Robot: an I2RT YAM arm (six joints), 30 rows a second.
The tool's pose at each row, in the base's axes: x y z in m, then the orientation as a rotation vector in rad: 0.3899 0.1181 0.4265 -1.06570 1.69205 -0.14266; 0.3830 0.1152 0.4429 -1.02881 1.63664 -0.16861; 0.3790 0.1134 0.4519 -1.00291 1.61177 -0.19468; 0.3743 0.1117 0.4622 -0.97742 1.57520 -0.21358; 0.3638 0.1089 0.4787 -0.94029 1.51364 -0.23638; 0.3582 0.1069 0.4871 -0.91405 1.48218 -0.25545; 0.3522 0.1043 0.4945 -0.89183 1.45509 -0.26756; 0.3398 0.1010 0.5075 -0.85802 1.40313 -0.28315; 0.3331 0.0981 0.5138 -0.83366 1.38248 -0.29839; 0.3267 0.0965 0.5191 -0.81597 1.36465 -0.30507; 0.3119 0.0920 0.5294 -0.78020 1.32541 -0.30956; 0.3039 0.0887 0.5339 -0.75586 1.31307 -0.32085
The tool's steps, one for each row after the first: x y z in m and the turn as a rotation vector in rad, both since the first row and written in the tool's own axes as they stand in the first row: -0.0095 -0.0071 -0.0136 0.05394 -0.04302 -0.00820; -0.0146 -0.0110 -0.0213 0.09236 -0.05776 -0.01281; -0.0206 -0.0151 -0.0301 0.13002 -0.08504 -0.01861; -0.0302 -0.0201 -0.0466 0.18488 -0.13342 -0.02810; -0.0347 -0.0229 -0.0555 0.22192 -0.15588 -0.03198; -0.0380 -0.0252 -0.0645 0.25117 -0.17694 -0.03358; -0.0447 -0.0274 -0.0813 0.29746 -0.21907 -0.03877; -0.0470 -0.0288 -0.0906 0.32819 -0.23324 -0.03819; -0.0496 -0.0291 -0.0986 0.34885 -0.24789 -0.03671; -0.0535 -0.0292 -0.1168 0.38639 -0.28438 -0.03050; -0.0542 -0.0291 -0.1265 0.41248 -0.29297 -0.02478
